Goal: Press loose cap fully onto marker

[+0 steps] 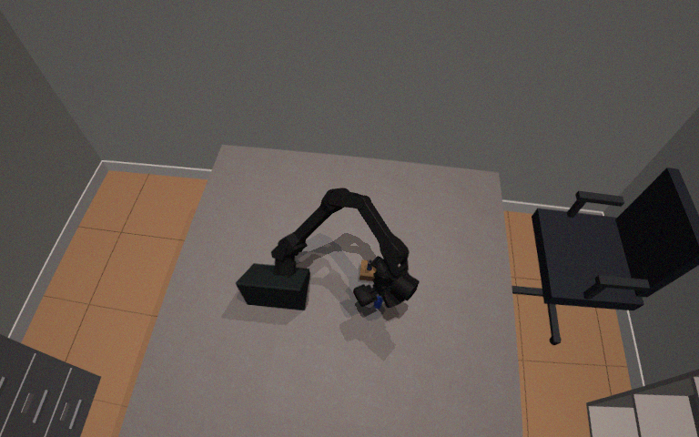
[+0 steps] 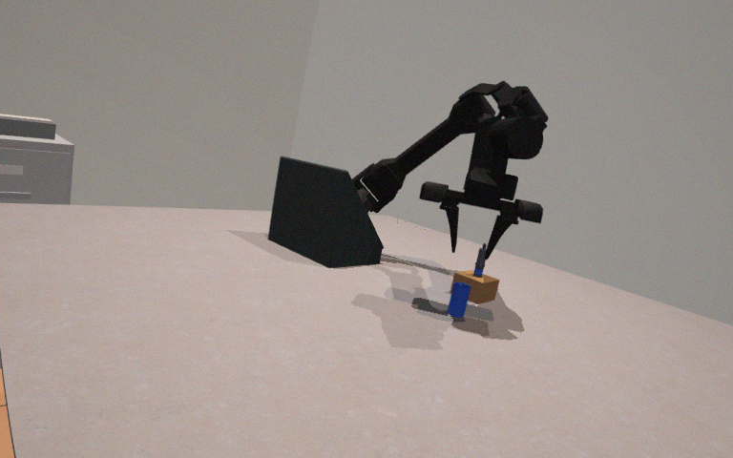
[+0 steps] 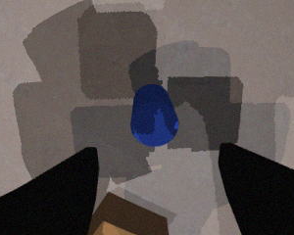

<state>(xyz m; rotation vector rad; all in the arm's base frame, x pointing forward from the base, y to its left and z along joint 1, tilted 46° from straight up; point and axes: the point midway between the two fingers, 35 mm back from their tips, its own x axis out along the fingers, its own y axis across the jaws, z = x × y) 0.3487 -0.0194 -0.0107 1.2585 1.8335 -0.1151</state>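
Now: the blue cap 8 cm below my gripper tip. From my gripper tip the other things lie so: tan holder block (12 cm to the left, 8 cm below, 6 cm behind).
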